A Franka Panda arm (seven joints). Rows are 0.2 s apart.
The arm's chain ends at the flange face. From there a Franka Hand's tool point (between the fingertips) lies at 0.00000 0.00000 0.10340 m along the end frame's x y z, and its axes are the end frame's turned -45 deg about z.
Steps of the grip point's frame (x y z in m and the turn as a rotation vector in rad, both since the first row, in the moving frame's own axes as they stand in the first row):
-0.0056 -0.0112 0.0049 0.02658 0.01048 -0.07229
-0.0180 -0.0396 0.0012 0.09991 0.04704 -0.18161
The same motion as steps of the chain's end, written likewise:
-0.0106 -0.0013 0.0049 0.02621 -0.01138 -0.07229
-0.0359 -0.0050 0.0018 0.10391 -0.03738 -0.18161

